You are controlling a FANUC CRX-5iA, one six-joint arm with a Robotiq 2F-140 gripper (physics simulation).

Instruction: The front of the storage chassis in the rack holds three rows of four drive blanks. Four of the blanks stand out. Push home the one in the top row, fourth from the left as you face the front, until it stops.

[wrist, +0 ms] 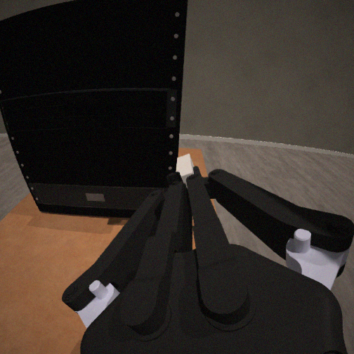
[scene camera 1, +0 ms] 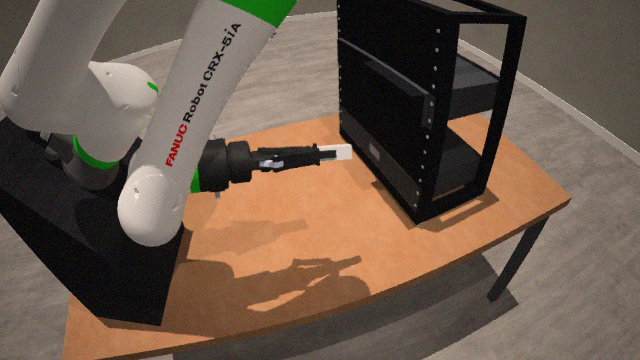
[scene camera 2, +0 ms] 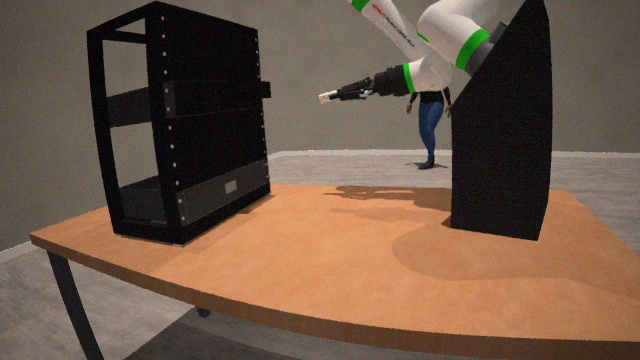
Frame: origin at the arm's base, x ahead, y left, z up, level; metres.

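Seen in the pictures: gripper, fingertip midpoint: [scene camera 1: 350, 151] [scene camera 2: 320, 99]; arm's base at its link origin: [scene camera 1: 89, 160] [scene camera 2: 496, 68].
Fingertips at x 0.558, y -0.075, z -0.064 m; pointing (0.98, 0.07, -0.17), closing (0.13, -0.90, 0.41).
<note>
Offsets run from my fingertips to a thing's top centre. "*": to the spot under its first point. Level surfaces: height alone.
The storage chassis [scene camera 1: 385, 82] [scene camera 2: 215, 97] [wrist: 85, 112] sits at mid-height in the black rack [scene camera 1: 446, 65] [scene camera 2: 161, 100] [wrist: 175, 47]. Its front is very dark; I cannot make out the rows, the single drive blanks or which stand out. In scene camera 2 a small dark block @(* 0.157 m ahead, 0.079 m left, 0.048 m up) [scene camera 2: 266, 89] juts forward at the chassis's far end; I cannot tell what it is. My gripper [scene camera 1: 336, 152] [scene camera 2: 328, 97] [wrist: 186, 165] is shut and empty, its pale fingertips together. It points towards the rack and hangs above the table, apart from the rack front. In the wrist view its tips appear beside the rack's lower right edge.
A dark panel with a pale label @(* 0.176 m ahead, 0.278 m left, 0.228 m down) [scene camera 1: 374, 150] [scene camera 2: 230, 187] [wrist: 95, 197] fills the rack's bottom. The rack stands on the wooden table @(0.327 m down) [scene camera 1: 280, 200] [scene camera 2: 300, 260] [wrist: 40, 255]. The arm's black pedestal [scene camera 1: 125, 280] [scene camera 2: 500, 150] stands opposite. A person [scene camera 2: 430, 120] is behind the arm.
</note>
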